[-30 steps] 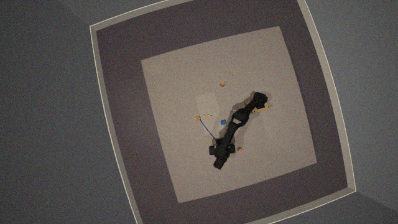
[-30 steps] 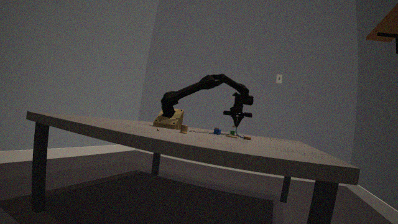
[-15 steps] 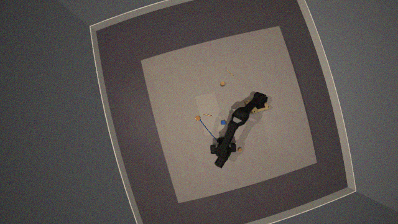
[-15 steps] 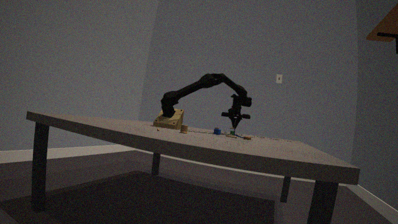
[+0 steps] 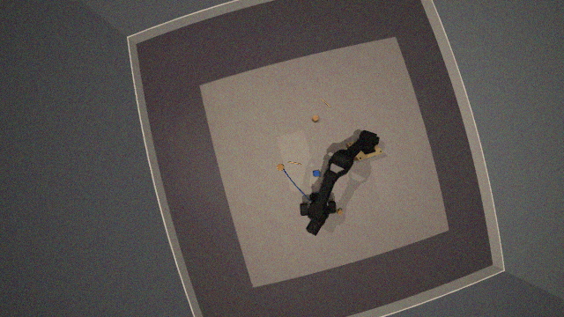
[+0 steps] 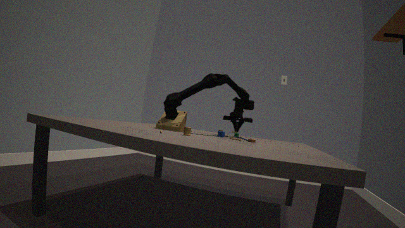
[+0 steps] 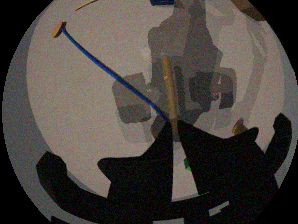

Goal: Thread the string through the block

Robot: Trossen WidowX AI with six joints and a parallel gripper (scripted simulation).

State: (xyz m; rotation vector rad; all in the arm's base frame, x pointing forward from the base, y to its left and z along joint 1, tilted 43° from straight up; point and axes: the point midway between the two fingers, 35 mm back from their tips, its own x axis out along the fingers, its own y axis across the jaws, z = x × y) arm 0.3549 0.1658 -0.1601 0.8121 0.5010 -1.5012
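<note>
My gripper tip is now 170 mm to the left of the blue block, 50 mm past it and 20 mm above it. The rest, counted from my gripper tip: green cube: 110 mm to the left, 20 mm below, 20 mm behind; then thin wooden stick: 20 mm to the right; then round wooden button: 260 mm to the right, 140 mm ahead, 30 mm below.
</note>
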